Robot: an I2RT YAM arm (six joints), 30 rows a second.
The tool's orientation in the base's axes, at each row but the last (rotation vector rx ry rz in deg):
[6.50, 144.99, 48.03]
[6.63, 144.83, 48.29]
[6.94, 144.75, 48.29]
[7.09, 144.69, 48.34]
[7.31, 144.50, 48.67]
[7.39, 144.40, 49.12]
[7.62, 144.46, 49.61]
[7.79, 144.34, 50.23]
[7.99, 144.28, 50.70]
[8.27, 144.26, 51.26]
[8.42, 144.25, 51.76]
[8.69, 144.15, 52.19]
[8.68, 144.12, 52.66]
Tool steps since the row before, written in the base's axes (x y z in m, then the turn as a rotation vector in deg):
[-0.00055, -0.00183, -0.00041, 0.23, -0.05, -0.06]
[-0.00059, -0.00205, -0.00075, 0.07, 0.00, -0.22]
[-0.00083, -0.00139, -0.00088, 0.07, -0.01, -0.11]
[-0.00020, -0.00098, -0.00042, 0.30, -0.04, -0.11]
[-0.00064, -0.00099, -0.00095, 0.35, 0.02, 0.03]
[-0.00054, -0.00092, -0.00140, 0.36, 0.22, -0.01]
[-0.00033, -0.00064, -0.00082, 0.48, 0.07, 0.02]
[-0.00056, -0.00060, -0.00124, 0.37, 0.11, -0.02]
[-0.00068, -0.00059, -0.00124, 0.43, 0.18, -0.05]
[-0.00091, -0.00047, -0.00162, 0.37, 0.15, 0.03]
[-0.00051, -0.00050, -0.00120, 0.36, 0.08, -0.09]
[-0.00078, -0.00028, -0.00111, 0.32, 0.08, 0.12]
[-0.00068, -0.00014, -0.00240, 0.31, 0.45, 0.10]
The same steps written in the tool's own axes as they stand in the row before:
[0.00025, -0.00168, -0.00096, -0.19, -0.09, 0.12]
[0.00037, -0.00206, -0.00086, 0.03, -0.13, 0.19]
[0.00078, -0.00159, -0.00052, -0.02, -0.08, 0.10]
[0.00012, -0.00102, -0.00033, -0.23, -0.12, 0.19]
[0.00072, -0.00132, -0.00018, -0.32, 0.01, 0.15]
[0.00083, -0.00154, 0.00021, -0.26, 0.15, 0.30]
[0.00047, -0.00098, 0.00006, -0.42, 0.04, 0.25]
[0.00084, -0.00120, 0.00026, -0.29, 0.05, 0.25]
[0.00095, -0.00119, 0.00020, -0.32, 0.09, 0.33]
[0.00132, -0.00132, 0.00042, -0.30, 0.12, 0.23]
[0.00079, -0.00111, 0.00030, -0.27, -0.01, 0.27]
[0.00105, -0.00088, 0.00023, -0.31, 0.12, 0.11]
[0.00148, -0.00160, 0.00123, -0.20, 0.39, 0.34]

